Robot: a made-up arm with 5 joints.
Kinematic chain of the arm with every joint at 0, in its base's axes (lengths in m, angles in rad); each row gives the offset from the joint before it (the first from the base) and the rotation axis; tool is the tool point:
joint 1: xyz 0 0 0.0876 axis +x
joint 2: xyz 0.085 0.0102 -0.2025 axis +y
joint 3: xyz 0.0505 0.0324 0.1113 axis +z
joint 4: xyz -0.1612 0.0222 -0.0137 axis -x
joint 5: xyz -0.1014 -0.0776 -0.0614 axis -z
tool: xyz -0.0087 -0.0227 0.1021
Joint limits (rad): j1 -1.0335..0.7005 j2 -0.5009..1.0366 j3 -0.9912..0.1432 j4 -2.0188..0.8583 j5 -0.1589..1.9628
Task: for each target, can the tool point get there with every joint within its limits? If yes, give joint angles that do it. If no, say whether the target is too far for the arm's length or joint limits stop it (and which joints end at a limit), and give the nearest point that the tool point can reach.
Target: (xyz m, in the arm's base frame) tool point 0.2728 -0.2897 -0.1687
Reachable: no: joint limits stop it (at a limit: joint 1, joint 2, joint 3, joint 5) | nearest point 0.0268 -0.0684 -0.2812 | short by 0.350 m
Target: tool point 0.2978 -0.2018 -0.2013
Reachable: no: joint limits stop it (at a limit: joint 1, joint 2, joint 3, joint 4, joint 5) | nearest point 0.0278 -0.0674 -0.2815 | short by 0.312 m
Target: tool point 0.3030 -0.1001 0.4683
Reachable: no: joint limits stop it (at a limit: joint 1, joint 2, joint 4) | nearest point 0.1455 0.0399 0.2303 | short by 0.318 m
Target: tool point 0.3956 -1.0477 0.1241
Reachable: no: too far | nearest point -0.1022 -0.2720 -0.0312 | short by 0.935 m
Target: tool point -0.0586 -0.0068 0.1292
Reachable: yes | joints 0.2616 0.4595 -0.0562 0.2081 0.8096
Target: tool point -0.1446 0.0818 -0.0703
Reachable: yes | joints -0.6205 -0.1484 -0.5193 0.2757 1.7952
